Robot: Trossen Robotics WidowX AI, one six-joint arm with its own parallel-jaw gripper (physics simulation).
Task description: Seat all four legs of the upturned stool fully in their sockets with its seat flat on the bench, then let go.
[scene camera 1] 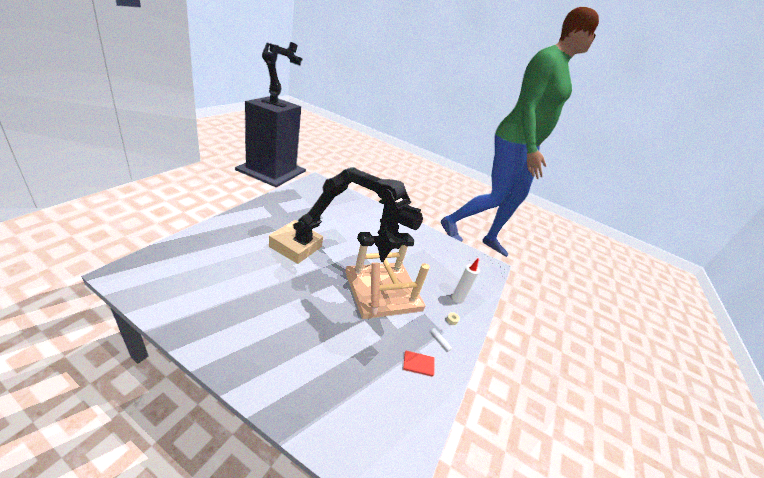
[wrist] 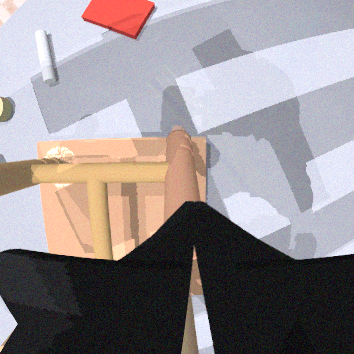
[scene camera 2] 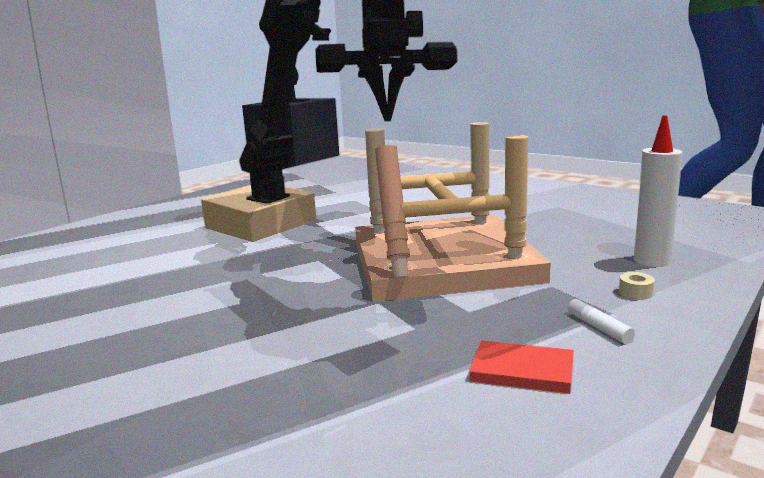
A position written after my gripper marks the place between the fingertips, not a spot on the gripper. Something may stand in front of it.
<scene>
The table carries a red flat block (scene camera 2: pixel 523 366), a white stick (scene camera 2: pixel 623 333), a small ring (scene camera 2: pixel 639 286) and a glue bottle (scene camera 2: pixel 661 165). Also in view: my gripper (scene camera 2: pixel 387 121) and a stool leg (scene camera 2: pixel 391 196).
The stool leg is seen too in the wrist view (wrist: pixel 180 183). My gripper also shows in scene camera 1 (scene camera 1: pixel 381 261) and in the wrist view (wrist: pixel 193 209). The wrist view misses the glue bottle: it is out of frame.
</scene>
